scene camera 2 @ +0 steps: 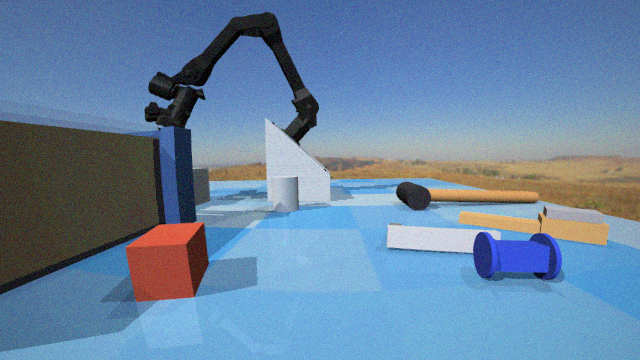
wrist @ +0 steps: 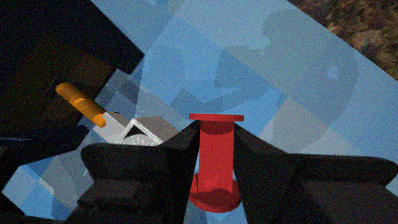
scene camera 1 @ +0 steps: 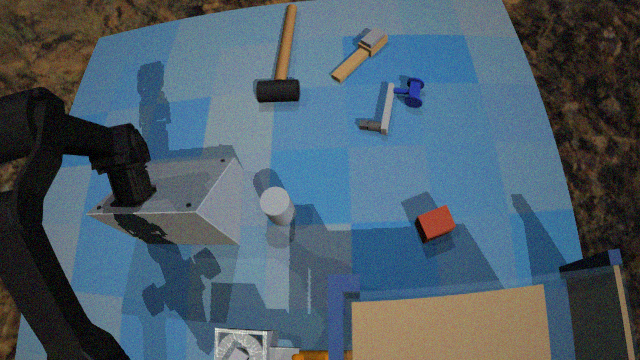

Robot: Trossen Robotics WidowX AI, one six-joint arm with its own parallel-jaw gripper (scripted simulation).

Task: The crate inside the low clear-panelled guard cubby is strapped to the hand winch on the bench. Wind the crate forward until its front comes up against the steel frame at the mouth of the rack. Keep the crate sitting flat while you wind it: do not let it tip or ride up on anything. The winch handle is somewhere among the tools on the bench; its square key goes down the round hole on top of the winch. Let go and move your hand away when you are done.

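In the wrist view a mallet is out of frame. The mallet is visible in scene camera 1 and scene camera 2; on it, (scene camera 2: 417, 197) and (scene camera 1: 298, 91) are the same spot.
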